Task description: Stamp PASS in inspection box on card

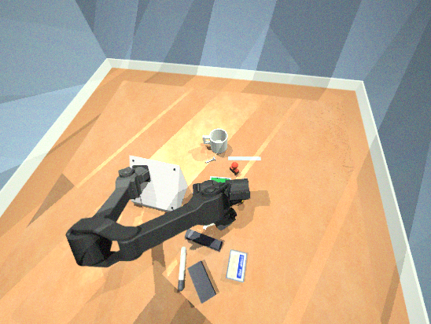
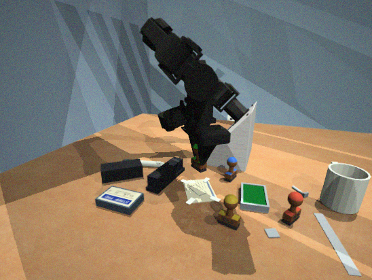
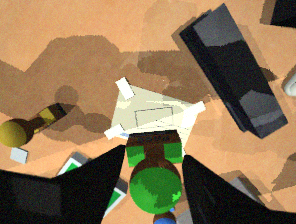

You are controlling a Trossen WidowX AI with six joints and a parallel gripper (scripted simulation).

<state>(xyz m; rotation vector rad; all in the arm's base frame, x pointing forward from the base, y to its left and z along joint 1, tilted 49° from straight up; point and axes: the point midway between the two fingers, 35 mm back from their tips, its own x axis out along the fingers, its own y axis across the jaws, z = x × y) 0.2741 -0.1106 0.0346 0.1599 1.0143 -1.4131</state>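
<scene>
Now: gripper tip 9 cm above the card. Also, from my gripper tip: green stamp right at my gripper tip; yellow stamp 10 cm ahead, 8 cm to the left, 6 cm below; blue stamp 8 cm behind, 8 cm to the left, 6 cm below.
</scene>
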